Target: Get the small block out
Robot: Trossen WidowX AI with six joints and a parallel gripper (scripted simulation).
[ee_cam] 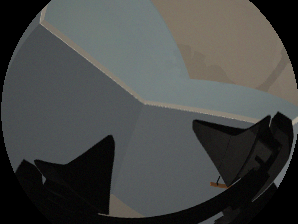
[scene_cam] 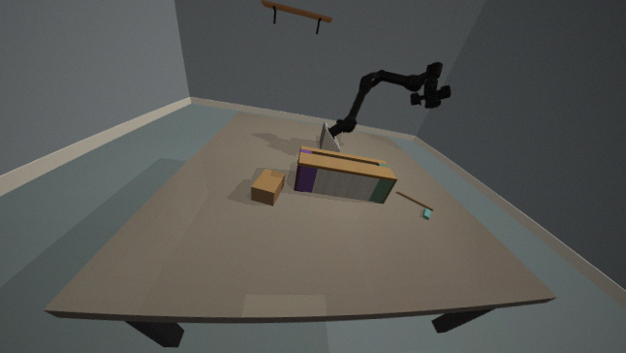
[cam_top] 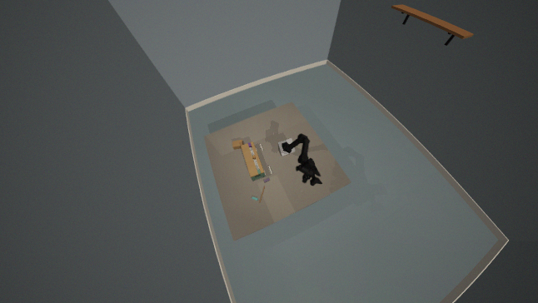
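Now: gripper tip 540 mm to the left of the block, 420 mm short of it and 290 mm above it. Round my gripper tip: purple piece 380 mm ahead, 370 mm below, 280 mm to the right; thin stick 480 mm ahead, 370 mm below, 160 mm to the right; teal head 560 mm ahead, 370 mm below, 140 mm to the right.
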